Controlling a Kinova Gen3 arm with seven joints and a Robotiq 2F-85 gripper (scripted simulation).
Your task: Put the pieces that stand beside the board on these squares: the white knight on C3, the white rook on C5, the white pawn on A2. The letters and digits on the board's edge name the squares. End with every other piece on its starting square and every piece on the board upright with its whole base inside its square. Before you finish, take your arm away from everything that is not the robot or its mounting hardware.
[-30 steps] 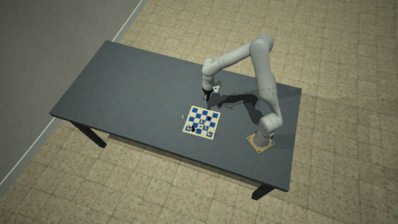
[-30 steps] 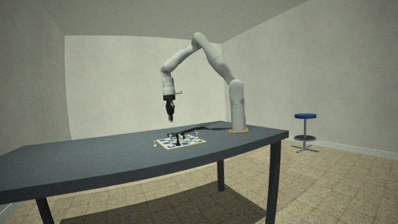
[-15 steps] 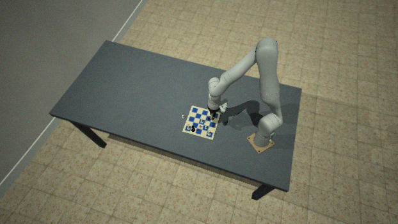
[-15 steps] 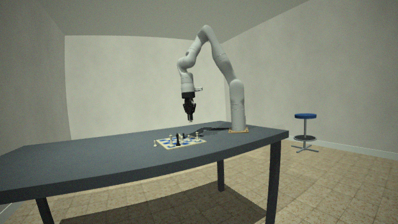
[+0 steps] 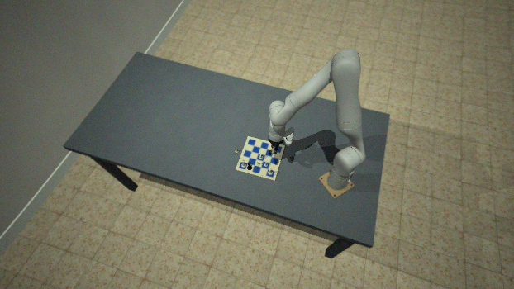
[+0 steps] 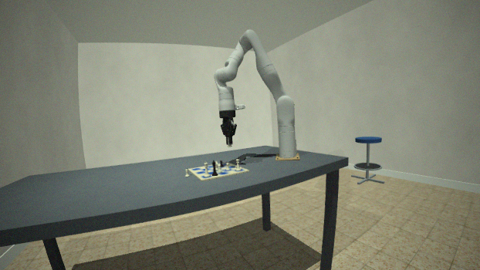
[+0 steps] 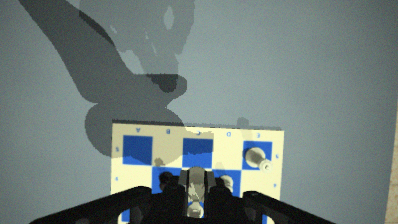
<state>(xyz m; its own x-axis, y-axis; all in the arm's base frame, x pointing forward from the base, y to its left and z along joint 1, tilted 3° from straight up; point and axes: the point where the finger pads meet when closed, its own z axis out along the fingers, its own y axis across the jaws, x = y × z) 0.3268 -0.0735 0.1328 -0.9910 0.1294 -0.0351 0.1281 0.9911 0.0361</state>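
Right now my hand is 11 cm above the black pawn, 4 cm to the left of it and 3 cm short of it. Round my hand: white king: 16 cm ahead, 10 cm below, 5 cm to the left; then white rook: 1 cm below; then chessboard: 13 cm below, 8 cm ahead, 1 cm to the right.
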